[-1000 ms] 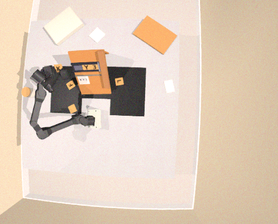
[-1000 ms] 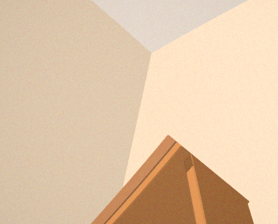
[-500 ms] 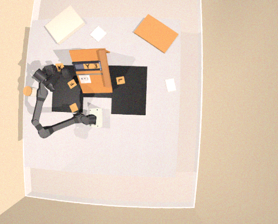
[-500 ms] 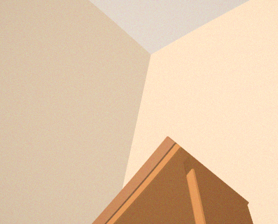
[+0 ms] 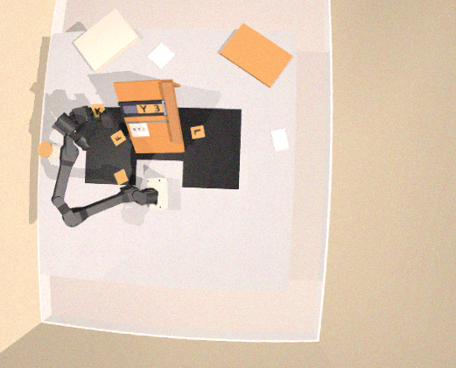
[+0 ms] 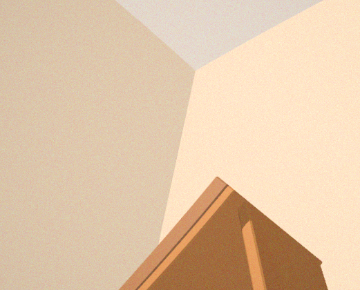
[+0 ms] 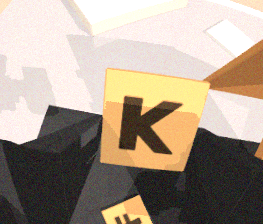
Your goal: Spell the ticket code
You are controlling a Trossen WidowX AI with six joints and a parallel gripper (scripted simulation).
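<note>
My gripper tip is now right at the k tile. The rest, counted from my gripper tip: f tile: 80 mm behind, 20 mm to the right, 180 mm below; black mat: 120 mm behind, 240 mm to the right, 180 mm below; white ticket: 40 mm behind, 160 mm to the right, 80 mm below.
</note>
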